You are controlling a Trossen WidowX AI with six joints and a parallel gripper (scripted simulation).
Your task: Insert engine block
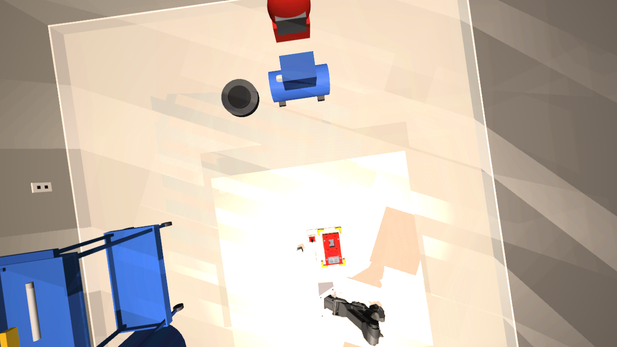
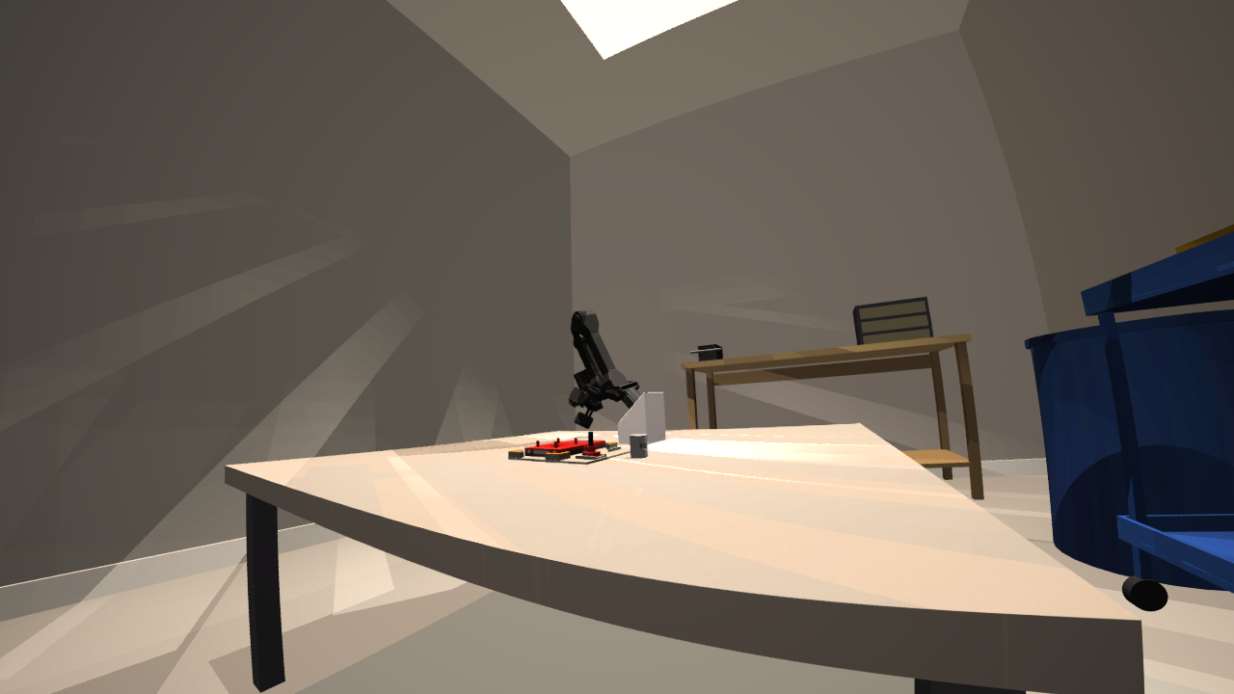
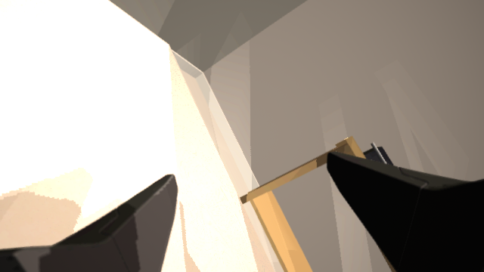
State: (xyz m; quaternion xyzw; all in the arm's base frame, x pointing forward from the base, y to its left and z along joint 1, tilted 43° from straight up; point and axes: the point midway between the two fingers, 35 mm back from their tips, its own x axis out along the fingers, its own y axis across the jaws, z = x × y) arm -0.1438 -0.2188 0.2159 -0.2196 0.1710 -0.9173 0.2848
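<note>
My gripper tip is 46 cm short of the engine block, 50 cm to the right of it and 9 cm above it.
</note>
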